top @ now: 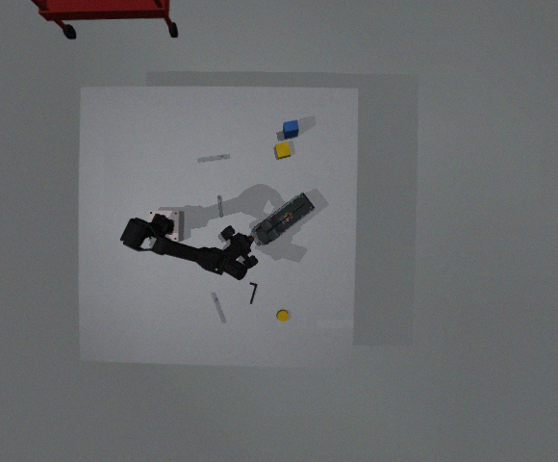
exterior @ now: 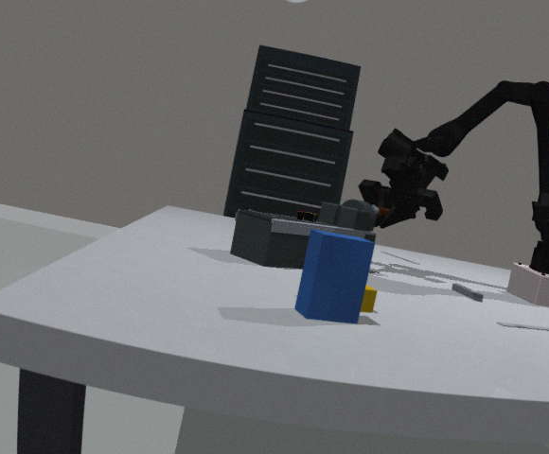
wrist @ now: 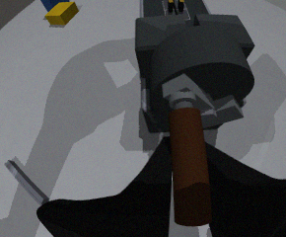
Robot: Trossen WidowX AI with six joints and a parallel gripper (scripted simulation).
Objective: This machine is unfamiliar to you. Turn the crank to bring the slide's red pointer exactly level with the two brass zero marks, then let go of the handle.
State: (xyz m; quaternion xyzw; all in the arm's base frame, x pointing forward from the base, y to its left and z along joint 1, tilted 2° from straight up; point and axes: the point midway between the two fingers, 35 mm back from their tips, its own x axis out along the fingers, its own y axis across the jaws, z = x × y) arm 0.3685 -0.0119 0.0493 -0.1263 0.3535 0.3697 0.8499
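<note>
Right now my gripper tip is 15 cm short of the red pointer and 12 cm to the right of it. From my gripper tip the other things lie so: brown crank handle 1 cm behind, 1 cm to the right, 3 cm above; then black hex key 3 cm ahead, 24 cm to the right, 8 cm below; then yellow block 7 cm ahead, 41 cm to the left, 7 cm below.
</note>
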